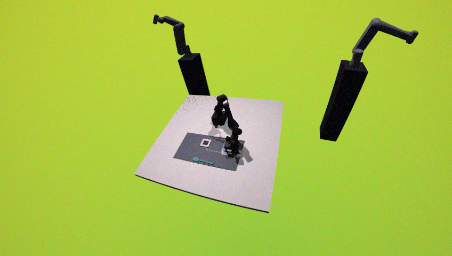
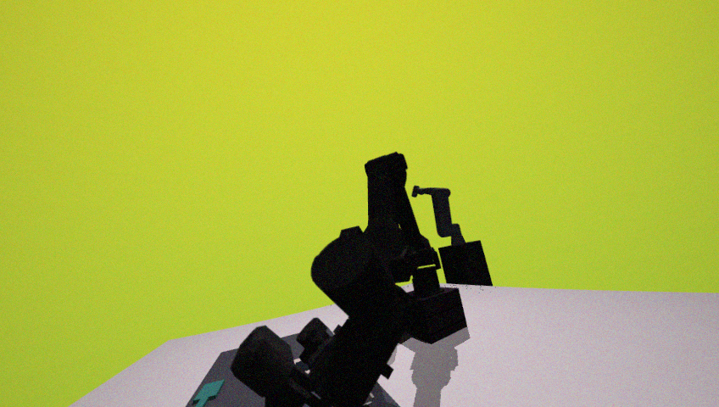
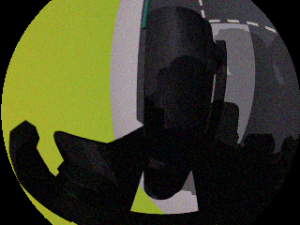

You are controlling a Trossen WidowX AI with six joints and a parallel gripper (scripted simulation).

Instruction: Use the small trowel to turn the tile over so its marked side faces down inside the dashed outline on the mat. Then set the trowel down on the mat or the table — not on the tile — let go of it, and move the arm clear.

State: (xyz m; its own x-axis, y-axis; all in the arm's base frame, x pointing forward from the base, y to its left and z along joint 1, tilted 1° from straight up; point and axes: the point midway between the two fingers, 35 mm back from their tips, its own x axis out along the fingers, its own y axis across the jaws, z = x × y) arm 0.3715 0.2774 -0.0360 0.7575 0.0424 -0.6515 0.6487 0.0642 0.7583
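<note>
Right now the tan tile is 6 cm behind my gripper tip, 32 cm to the right of it and 4 cm below it. Round my gripper tip: teal tool-shaped piece 14 cm ahead, 27 cm to the right, 4 cm below; then small trowel 3 cm behind, 1 cm below; then dark mat 26 cm to the right, 7 cm below.
</note>
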